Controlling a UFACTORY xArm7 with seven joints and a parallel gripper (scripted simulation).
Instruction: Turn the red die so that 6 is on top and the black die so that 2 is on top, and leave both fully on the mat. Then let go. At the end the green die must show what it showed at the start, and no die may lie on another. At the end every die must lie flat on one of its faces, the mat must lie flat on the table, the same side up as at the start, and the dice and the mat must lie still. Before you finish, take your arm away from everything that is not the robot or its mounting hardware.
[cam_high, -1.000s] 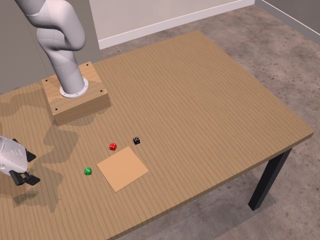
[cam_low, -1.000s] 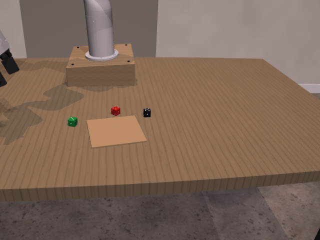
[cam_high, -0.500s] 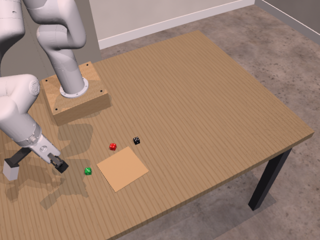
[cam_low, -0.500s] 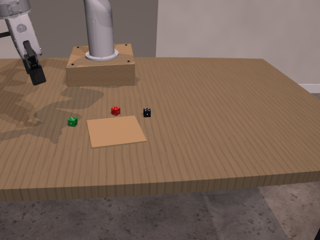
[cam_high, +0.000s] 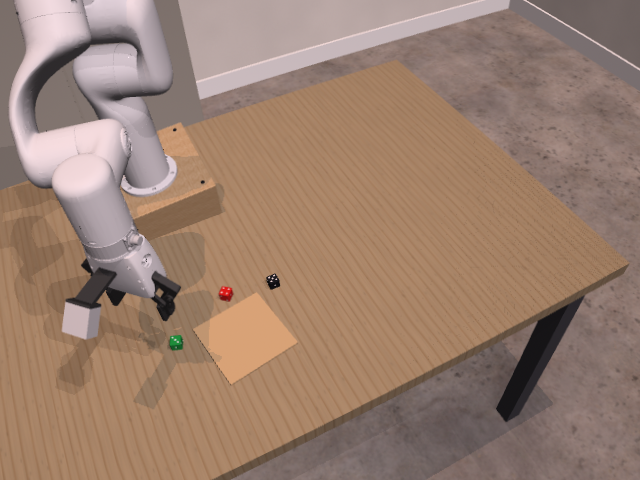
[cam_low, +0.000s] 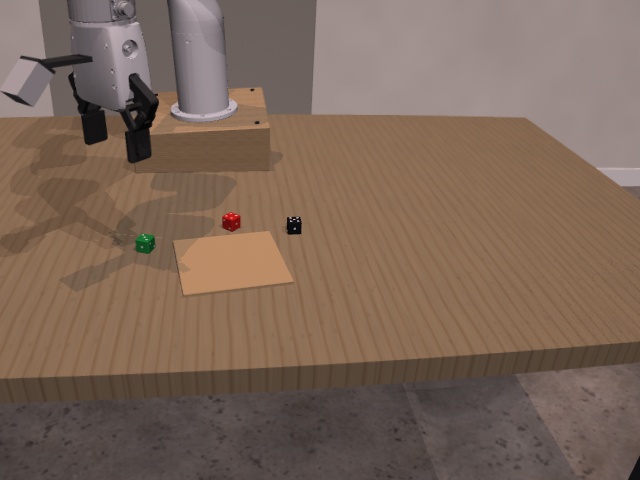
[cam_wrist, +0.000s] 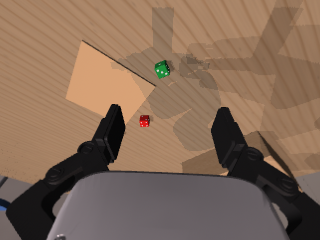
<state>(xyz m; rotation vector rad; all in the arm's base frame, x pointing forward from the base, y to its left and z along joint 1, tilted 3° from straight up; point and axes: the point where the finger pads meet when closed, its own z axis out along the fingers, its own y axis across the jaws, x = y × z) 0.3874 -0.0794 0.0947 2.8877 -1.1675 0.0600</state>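
My hand is 10 mm past the green die, 20 mm to the right of it and 150 mm above it. From my hand the other things lie so: red die 70 mm behind, 140 mm to the left, 150 mm below; tan mat 30 mm ahead, 140 mm to the left, 160 mm below; black die 60 mm behind, 230 mm to the left, 150 mm below.
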